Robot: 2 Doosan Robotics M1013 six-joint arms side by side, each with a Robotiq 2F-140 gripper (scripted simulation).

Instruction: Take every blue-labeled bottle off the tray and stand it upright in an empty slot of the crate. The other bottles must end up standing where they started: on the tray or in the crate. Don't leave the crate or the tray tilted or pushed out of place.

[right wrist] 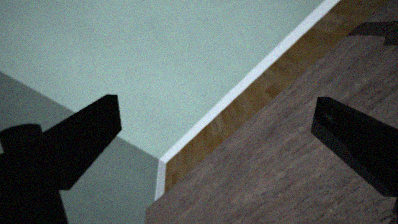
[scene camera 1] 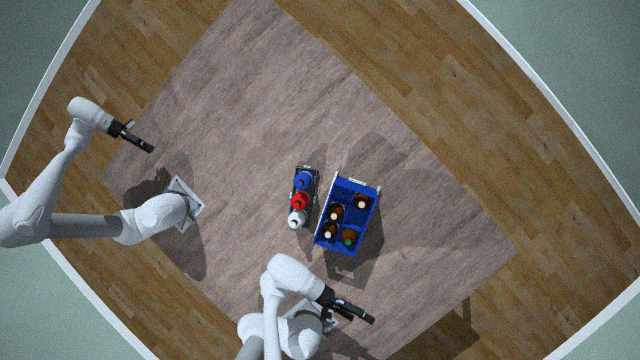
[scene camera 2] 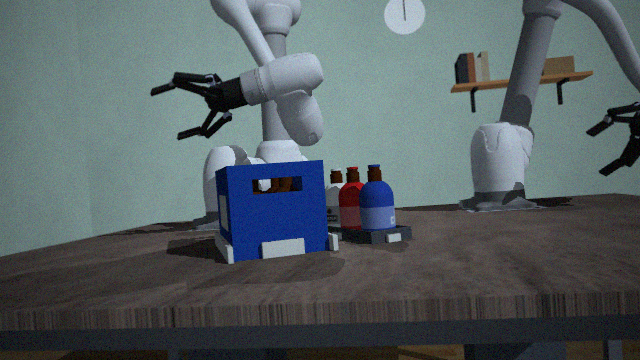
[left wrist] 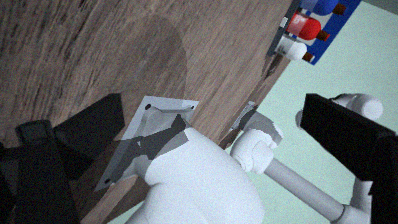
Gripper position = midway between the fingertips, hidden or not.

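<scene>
Scene camera 2 shows the right gripper (scene camera 2: 165, 115), a blue crate (scene camera 2: 253, 219), a dark tray (scene camera 2: 370, 237), a red bottle (scene camera 2: 349, 210) and a blue-labeled bottle (scene camera 2: 377, 212). The left wrist view shows the left gripper (left wrist: 212, 110) and the red bottle (left wrist: 305, 27). Scene camera 1 shows the right gripper (scene camera 1: 362, 320). The right wrist view shows the right gripper (right wrist: 216, 113). In the right wrist view the red bottle is out of frame. The blue-labeled bottle is out of frame in the right wrist view.
</scene>
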